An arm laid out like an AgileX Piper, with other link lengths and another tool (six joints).
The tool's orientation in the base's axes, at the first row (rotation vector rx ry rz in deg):
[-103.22, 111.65, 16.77]
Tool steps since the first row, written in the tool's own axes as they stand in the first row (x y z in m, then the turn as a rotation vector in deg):
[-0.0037, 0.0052, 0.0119, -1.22, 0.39, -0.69]
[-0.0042, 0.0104, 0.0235, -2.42, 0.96, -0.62]
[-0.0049, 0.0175, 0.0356, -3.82, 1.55, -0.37]
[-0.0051, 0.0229, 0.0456, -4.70, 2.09, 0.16]
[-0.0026, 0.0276, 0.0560, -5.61, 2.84, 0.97]
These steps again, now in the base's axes. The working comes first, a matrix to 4 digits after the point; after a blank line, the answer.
The tool's axes in the first row as the columns of a matrix, in the base's axes (used below as rounded here):
[-0.0299, -0.9810, 0.1918]
[-0.8814, 0.1164, 0.4579]
[-0.4715, -0.1553, -0.8681]

[-0.0027, 0.0093, -0.0094, -0.48, 0.80, 1.11]
[-0.0056, 0.0157, -0.0200, -0.99, 1.96, 1.53]
[-0.0102, 0.0227, -0.0313, -1.48, 3.38, 1.88]
[-0.0136, 0.0280, -0.0407, -1.88, 4.46, 1.75]
[-0.0163, 0.0311, -0.0517, -2.43, 5.72, 1.36]

